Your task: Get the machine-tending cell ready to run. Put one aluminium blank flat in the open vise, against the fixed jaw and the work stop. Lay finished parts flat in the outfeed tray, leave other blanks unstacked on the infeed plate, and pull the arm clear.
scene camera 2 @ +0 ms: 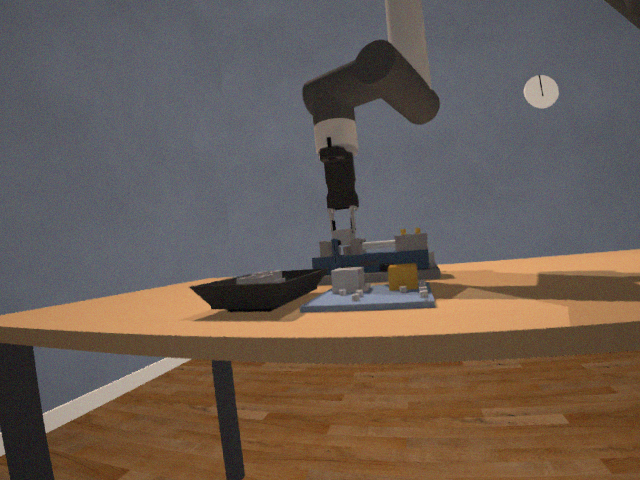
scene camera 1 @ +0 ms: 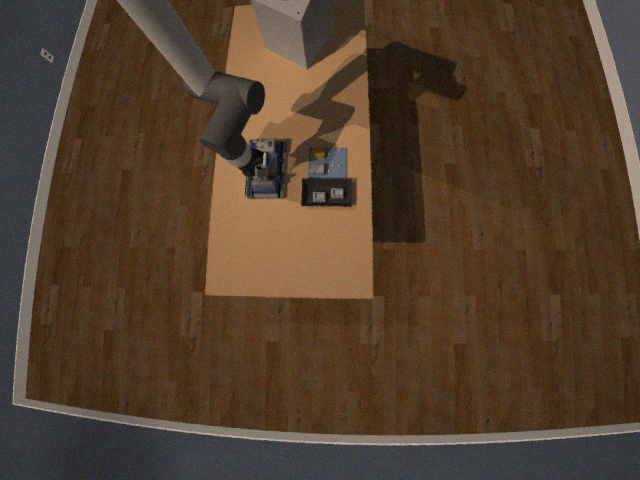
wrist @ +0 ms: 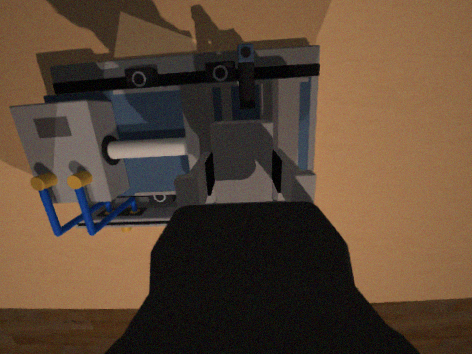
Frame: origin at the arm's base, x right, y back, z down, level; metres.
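Seen in the pictures: gripper, fingertip midpoint: (scene camera 2: pixel 343 233) (scene camera 1: pixel 259 174) (wrist: pixel 242 164).
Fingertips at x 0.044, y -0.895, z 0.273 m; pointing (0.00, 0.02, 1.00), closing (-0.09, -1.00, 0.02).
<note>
Offsets run from my fingertips to a thing's top centre. "pt": to the spot under its first point.
My gripper (scene camera 2: pixel 343 227) (wrist: pixel 242 164) is shut on a grey aluminium blank {dx -0.001, dy +0.000, dz -0.010 m} (scene camera 2: pixel 342 236) (wrist: pixel 239 145), held low over the jaw gap of the vise {dx +0.001, dy +0.064, dz +0.011 m} (scene camera 1: pixel 280 160) (scene camera 2: pixel 385 260) (wrist: pixel 150 112). In the wrist view the fixed jaw (wrist: pixel 287 110) is right of the blank, the moving jaw (wrist: pixel 197 112) left, and the work stop {dx -0.058, dy +0.000, dz +0.014 m} (wrist: pixel 246 85) beyond it. Whether the blank's underside touches the vise is hidden. Another grey blank {dx -0.259, dy +0.083, dz +0.067 m} (scene camera 1: pixel 316 168) (scene camera 2: pixel 347 279) rests on the blue infeed plate {dx -0.299, dy +0.133, dz +0.102 m} (scene camera 1: pixel 338 159) (scene camera 2: pixel 382 300). Two finished parts {pt dx -0.280, dy -0.055, dz +0.078 m} (scene camera 1: pixel 318 196) {pt dx -0.369, dy -0.025, dz +0.078 m} (scene camera 1: pixel 337 192) lie in the black outfeed tray (scene camera 1: pixel 348 199) (scene camera 2: pixel 248 297).
A yellow block {dx -0.249, dy +0.172, dz +0.067 m} (scene camera 1: pixel 317 153) (scene camera 2: pixel 402 276) sits on the infeed plate, among small pegs. The vise's cylinder block {dx +0.006, dy +0.159, dz +0.015 m} (scene camera 2: pixel 410 241) (wrist: pixel 60 145) carries yellow fittings and blue hoses {pt dx +0.052, dy +0.136, dz +0.001 m} (wrist: pixel 85 212). A large grey box (scene camera 1: pixel 284 33) stands at the table's far end.
</note>
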